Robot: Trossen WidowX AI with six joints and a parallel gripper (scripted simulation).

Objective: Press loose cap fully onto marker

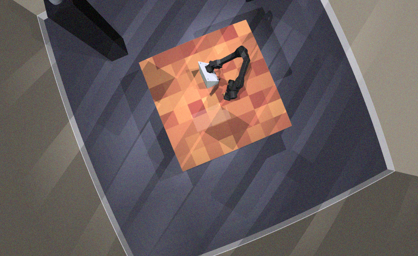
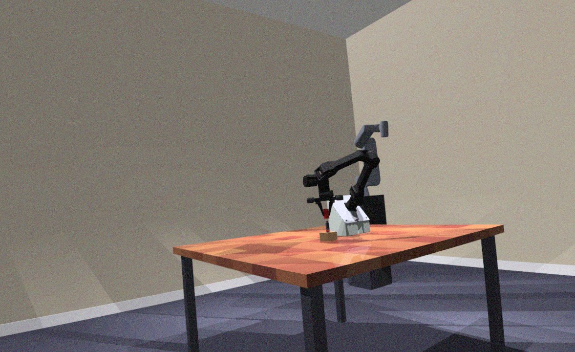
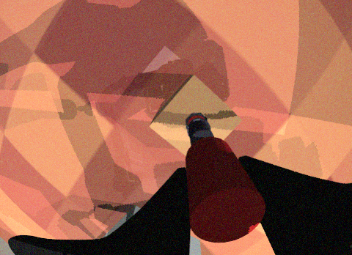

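Now: the dark marker 5 cm below my gripper tip. From my gripper tip the other things lie so: red cap 1 cm above.
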